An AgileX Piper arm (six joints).
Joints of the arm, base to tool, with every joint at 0 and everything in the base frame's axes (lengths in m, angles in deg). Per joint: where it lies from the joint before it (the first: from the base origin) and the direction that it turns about. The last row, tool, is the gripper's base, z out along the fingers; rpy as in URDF.
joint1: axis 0 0 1 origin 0.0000 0.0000 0.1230
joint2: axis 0 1 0 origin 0.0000 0.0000 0.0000
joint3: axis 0 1 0 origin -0.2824 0.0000 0.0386
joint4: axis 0.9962 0 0.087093 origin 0.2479 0.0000 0.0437
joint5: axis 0 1 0 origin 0.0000 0.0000 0.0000
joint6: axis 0.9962 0 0.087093 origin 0.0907 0.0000 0.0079
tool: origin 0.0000 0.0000 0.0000 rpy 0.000 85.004 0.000
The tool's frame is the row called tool.
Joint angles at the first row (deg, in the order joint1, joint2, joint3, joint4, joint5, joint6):
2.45, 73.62, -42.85, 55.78, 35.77, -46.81
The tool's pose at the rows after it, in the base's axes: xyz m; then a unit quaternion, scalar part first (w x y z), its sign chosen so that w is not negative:
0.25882 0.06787 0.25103 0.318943 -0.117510 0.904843 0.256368
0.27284 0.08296 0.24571 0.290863 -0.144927 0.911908 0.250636
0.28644 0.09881 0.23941 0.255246 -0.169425 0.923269 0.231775
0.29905 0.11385 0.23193 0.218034 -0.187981 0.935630 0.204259
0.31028 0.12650 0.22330 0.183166 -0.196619 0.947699 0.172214
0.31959 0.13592 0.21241 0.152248 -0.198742 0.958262 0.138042
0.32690 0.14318 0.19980 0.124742 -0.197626 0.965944 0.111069
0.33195 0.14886 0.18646 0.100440 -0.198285 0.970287 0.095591
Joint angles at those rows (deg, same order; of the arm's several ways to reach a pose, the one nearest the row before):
5.07, 78.15, -45.80, 55.92, 36.37, -48.71
8.28, 82.58, -49.64, 51.47, 36.91, -45.35
11.71, 87.10, -54.14, 43.68, 37.88, -38.63
14.91, 91.55, -58.76, 34.86, 39.48, -30.68
17.57, 95.74, -63.01, 26.48, 41.51, -22.66
19.63, 99.59, -66.37, 19.23, 43.46, -15.70
21.09, 103.12, -68.85, 14.31, 45.17, -10.77
22.00, 106.21, -70.46, 11.96, 46.42, -8.39

